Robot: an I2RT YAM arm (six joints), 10 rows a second.
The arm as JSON. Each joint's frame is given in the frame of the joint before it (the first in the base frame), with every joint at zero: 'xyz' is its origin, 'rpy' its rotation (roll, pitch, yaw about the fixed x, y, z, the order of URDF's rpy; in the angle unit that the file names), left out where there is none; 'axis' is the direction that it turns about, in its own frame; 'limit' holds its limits. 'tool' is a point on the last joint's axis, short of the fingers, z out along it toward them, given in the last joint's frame.
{
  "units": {
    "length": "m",
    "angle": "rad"
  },
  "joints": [
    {
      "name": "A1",
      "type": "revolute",
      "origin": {
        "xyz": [
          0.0,
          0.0,
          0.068
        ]
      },
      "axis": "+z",
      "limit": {
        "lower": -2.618,
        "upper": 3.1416
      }
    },
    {
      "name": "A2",
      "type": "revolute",
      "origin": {
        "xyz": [
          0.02,
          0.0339,
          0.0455
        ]
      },
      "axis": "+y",
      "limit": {
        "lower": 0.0,
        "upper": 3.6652
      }
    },
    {
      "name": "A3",
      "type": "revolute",
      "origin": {
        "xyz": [
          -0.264,
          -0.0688,
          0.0
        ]
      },
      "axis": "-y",
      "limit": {
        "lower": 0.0,
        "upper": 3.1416
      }
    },
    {
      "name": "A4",
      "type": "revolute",
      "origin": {
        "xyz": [
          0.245,
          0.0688,
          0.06
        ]
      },
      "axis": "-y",
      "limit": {
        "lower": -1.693,
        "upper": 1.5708
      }
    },
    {
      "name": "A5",
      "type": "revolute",
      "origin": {
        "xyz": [
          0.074,
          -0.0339,
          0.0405
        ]
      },
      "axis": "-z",
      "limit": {
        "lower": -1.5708,
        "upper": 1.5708
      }
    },
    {
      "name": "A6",
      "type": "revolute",
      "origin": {
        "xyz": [
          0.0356,
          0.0,
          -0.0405
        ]
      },
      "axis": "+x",
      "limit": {
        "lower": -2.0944,
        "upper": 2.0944
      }
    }
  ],
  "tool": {
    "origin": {
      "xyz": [
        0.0,
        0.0,
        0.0
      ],
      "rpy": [
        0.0,
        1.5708,
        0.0
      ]
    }
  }
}
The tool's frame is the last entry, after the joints.
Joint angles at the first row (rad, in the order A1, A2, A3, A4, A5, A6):
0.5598, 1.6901, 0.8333, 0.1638, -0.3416, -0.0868
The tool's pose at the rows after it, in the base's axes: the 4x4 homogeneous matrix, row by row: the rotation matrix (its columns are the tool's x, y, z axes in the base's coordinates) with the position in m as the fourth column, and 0 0 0 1 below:
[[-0.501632 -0.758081 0.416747 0.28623], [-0.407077 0.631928 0.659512 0.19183], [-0.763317 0.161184 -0.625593 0.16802], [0 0 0 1]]
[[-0.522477 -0.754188 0.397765 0.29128], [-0.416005 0.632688 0.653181 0.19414], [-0.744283 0.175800 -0.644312 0.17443], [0 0 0 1]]
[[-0.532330 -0.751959 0.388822 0.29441], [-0.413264 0.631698 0.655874 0.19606], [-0.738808 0.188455 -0.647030 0.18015], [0 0 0 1]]
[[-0.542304 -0.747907 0.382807 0.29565], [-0.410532 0.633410 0.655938 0.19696], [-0.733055 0.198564 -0.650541 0.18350], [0 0 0 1]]
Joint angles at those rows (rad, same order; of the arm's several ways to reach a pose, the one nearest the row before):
0.5552, 1.6913, 0.8814, 0.0818, -0.3477, -0.0868
0.5526, 1.6997, 0.9314, 0.0109, -0.3546, -0.0853
0.5518, 1.7023, 0.9626, -0.0246, -0.3626, -0.0780
0.5518, 1.7023, 0.9798, -0.0482, -0.3660, -0.0700

